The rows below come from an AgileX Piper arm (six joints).
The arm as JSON. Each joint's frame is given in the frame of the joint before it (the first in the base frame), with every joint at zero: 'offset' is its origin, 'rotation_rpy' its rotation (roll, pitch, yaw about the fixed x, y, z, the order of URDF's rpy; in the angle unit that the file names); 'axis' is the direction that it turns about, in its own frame. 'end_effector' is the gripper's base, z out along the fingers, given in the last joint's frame.
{
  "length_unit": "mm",
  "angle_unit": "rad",
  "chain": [
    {
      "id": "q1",
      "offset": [
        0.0,
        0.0,
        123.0
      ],
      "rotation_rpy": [
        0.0,
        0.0,
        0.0
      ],
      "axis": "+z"
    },
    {
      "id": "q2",
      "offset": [
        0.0,
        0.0,
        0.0
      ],
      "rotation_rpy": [
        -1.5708,
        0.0,
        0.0
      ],
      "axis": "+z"
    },
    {
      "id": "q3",
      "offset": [
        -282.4,
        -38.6,
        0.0
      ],
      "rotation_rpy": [
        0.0,
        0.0,
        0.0
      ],
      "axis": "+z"
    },
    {
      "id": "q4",
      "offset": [
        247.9,
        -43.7,
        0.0
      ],
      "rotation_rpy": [
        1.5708,
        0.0,
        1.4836
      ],
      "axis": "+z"
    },
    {
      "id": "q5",
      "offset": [
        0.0,
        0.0,
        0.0
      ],
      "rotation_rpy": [
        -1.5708,
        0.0,
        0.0
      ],
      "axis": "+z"
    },
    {
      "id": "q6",
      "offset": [
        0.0,
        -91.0,
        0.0
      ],
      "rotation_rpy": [
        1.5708,
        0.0,
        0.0
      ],
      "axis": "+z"
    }
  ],
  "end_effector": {
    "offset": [
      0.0,
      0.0,
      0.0
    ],
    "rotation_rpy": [
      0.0,
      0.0,
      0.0
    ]
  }
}
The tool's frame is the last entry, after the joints.
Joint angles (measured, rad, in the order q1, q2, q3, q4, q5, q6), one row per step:
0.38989, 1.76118, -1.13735, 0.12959, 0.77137, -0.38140
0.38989, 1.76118, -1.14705, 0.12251, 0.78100, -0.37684
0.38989, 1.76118, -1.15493, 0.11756, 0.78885, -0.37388
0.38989, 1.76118, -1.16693, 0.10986, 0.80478, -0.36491
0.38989, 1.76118, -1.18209, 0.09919, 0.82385, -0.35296
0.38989, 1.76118, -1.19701, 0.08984, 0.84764, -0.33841
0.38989, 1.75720, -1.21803, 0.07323, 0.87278, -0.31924
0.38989, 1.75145, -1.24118, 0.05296, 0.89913, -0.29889
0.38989, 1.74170, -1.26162, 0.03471, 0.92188, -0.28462
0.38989, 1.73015, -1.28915, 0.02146, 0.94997, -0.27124
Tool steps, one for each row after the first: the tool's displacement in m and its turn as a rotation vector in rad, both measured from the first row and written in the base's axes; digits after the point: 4 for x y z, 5 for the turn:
0.0011, 0.0000, 0.0022, -0.00407, -0.00139, 0.00025
0.0019, 0.0001, 0.0039, -0.00694, -0.00240, 0.00069
0.0029, 0.0001, 0.0066, -0.01190, 0.00050, -0.00257
0.0042, 0.0000, 0.0099, -0.01864, 0.00284, -0.00721
0.0050, -0.0002, 0.0131, -0.02571, 0.01057, -0.01486
0.0064, -0.0007, 0.0193, -0.03466, 0.00826, -0.02422
0.0080, -0.0015, 0.0266, -0.04564, 0.00199, -0.03399
0.0088, -0.0025, 0.0348, -0.05462, -0.00934, -0.03991
0.0097, -0.0032, 0.0454, -0.05827, -0.02237, -0.04760

